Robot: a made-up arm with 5 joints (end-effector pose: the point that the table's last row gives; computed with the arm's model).
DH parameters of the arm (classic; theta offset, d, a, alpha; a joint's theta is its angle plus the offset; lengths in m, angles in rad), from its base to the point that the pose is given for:
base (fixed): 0 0.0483 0 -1.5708
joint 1: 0 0.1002 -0.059 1.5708
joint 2: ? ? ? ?
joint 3: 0 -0.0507 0.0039 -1.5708
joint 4: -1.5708 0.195 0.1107 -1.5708
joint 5: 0 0.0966 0.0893 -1.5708
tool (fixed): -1.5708 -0.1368 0 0
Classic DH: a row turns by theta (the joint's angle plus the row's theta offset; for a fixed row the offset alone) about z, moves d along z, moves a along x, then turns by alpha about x.
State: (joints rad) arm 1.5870 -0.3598 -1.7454 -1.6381 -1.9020
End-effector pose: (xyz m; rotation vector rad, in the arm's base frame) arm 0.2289 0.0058 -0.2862 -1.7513 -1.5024 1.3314
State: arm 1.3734 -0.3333 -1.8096 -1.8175 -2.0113
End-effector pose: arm 0.2874 0.0287 -0.2174 -1.9128 -1.9158 1.2136
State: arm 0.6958 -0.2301 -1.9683 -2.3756 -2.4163
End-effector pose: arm 0.3217 0.0743 0.0107 1.2733 1.8039 -0.3728
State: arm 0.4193 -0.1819 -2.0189 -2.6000 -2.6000
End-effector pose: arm 0.2919 0.0735 0.0809 0.9127 1.5254 -0.1644
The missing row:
joint 2: 0 0.1492 0.1744 -1.5708
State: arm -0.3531 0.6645 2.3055 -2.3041 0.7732
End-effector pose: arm -0.0031 0.0846 0.5776 -1.7794 -2.2546 -0.7393
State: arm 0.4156 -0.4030 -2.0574 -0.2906 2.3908
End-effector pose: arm 0.2221 0.1315 0.1855 1.2413 -0.5296 1.5516
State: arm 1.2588 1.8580 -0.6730 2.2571 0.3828
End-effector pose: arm 0.0302 0.6183 -0.0264 0.5710 1.3694 -1.0217
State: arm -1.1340 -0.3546 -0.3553 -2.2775 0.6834
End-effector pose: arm 0.1138 -0.0457 -0.1125 -0.9044 -0.2832 1.5388
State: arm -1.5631 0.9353 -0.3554 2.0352 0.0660
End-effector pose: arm 0.1077 0.3060 0.4268 1.1893 -1.4313 -0.5193
